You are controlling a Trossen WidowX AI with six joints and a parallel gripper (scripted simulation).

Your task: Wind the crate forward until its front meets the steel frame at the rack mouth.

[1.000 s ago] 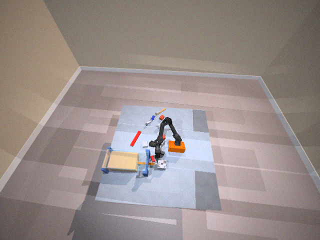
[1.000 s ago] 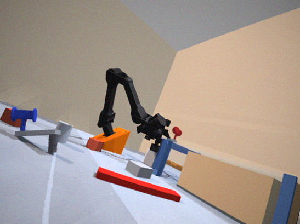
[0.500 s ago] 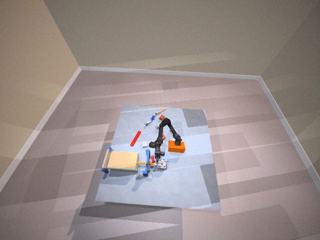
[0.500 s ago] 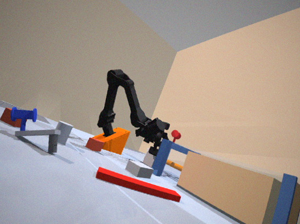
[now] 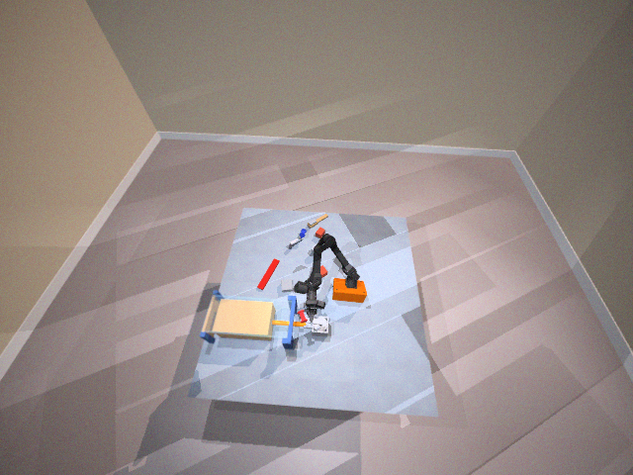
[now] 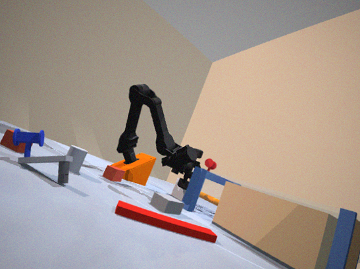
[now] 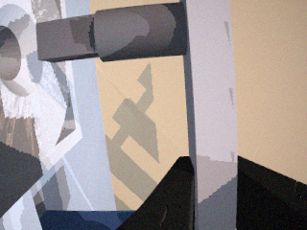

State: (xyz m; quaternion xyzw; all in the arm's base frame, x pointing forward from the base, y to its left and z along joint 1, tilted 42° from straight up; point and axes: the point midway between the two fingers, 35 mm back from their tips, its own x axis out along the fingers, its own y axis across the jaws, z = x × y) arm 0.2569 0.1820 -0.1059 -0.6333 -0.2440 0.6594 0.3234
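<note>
Now: the red knob 50 mm ahead of my gripper tip, 40 mm above it and 20 mm to the right of it. From my gripper tip the other things lie so: blue frame (110 mm ahead, 40 mm below, 20 mm to the right); winch (120 mm below, 70 mm behind, 10 mm to the right); red-knobbed winch handle (10 mm to the right, 10 mm ahead, 10 mm above).
</note>
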